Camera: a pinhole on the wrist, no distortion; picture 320 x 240 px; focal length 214.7 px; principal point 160.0 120.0 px. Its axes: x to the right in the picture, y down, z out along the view. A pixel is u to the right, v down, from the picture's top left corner.
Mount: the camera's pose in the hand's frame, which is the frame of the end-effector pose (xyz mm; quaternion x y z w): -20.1 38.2 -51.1 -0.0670 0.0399 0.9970 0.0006
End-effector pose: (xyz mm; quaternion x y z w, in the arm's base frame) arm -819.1 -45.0 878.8 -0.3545 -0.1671 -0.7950 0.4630
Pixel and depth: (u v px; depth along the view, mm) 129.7 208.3 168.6
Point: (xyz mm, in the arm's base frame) -777.0 49.7 951.9
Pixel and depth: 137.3 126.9 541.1
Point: -551.4 236.5 1190.3
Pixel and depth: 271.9 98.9 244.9
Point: -622.1 125.9 864.1
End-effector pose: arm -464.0 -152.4 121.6 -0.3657 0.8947 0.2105 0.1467
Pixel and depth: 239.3 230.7 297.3
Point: -255.5 5.5 -40.9
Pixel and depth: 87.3 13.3 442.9
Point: -680.8 182.9 -166.6
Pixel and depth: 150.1 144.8 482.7
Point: -388.8 108.1 -222.6
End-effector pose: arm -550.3 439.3 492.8 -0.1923 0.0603 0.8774 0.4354
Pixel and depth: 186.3 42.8 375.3
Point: -733.1 312.7 803.3
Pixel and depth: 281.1 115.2 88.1
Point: -551.2 358.4 548.3
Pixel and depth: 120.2 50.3 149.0
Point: -648.4 396.0 579.7
